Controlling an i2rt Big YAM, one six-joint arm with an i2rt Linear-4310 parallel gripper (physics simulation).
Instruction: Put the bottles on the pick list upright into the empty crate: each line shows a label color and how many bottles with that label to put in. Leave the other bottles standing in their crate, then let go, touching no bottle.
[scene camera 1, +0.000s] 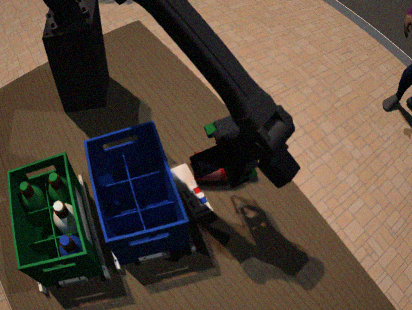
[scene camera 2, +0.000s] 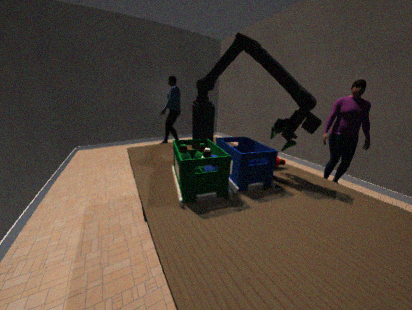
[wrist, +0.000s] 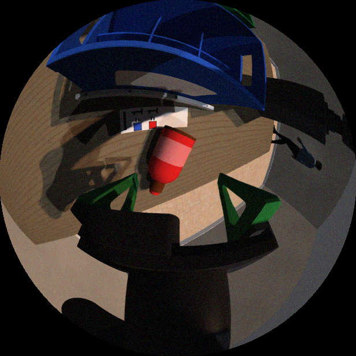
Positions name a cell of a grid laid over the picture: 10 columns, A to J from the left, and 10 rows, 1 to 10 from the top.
Note:
In view: my gripper (scene camera 1: F6), a red bottle (wrist: E5) and a pick list (wrist: D4).
My gripper is seen too in the wrist view (wrist: E5).

